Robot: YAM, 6 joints.
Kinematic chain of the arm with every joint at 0, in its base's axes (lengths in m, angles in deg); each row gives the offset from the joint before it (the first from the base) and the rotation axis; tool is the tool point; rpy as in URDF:
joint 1: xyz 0 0 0.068 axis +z
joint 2: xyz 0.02 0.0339 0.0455 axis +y
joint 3: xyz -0.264 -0.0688 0 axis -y
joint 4: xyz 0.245 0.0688 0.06 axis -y
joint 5: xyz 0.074 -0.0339 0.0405 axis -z
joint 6: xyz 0.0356 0 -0.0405 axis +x
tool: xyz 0 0 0 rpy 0 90 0
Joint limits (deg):
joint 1: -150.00..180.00
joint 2: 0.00..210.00
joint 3: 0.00..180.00
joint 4: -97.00..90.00
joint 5: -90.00..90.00
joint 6: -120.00..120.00
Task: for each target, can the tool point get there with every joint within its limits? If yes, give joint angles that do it. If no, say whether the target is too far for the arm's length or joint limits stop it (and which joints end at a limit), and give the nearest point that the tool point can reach.
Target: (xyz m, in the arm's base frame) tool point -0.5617 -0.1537 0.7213
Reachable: no: too far | nearest point -0.4056 -0.1110 0.5580 | short by 0.230 m
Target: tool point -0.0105 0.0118 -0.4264
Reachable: no: joint limits stop it (at a limit: joint 2) | nearest point -0.0460 0.0517 -0.3327 | short by 0.108 m
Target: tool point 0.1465 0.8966 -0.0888
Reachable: no: too far | nearest point 0.1016 0.6220 -0.0254 | short by 0.285 m
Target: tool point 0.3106 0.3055 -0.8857
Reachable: no: too far | nearest point 0.2316 0.2278 -0.3722 | short by 0.525 m
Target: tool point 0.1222 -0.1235 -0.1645
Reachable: yes | joints -56.04 182.21 72.57 -59.38 -65.25 45.22
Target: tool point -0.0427 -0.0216 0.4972
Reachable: yes | joints -10.30 20.65 62.16 19.99 54.30 69.42
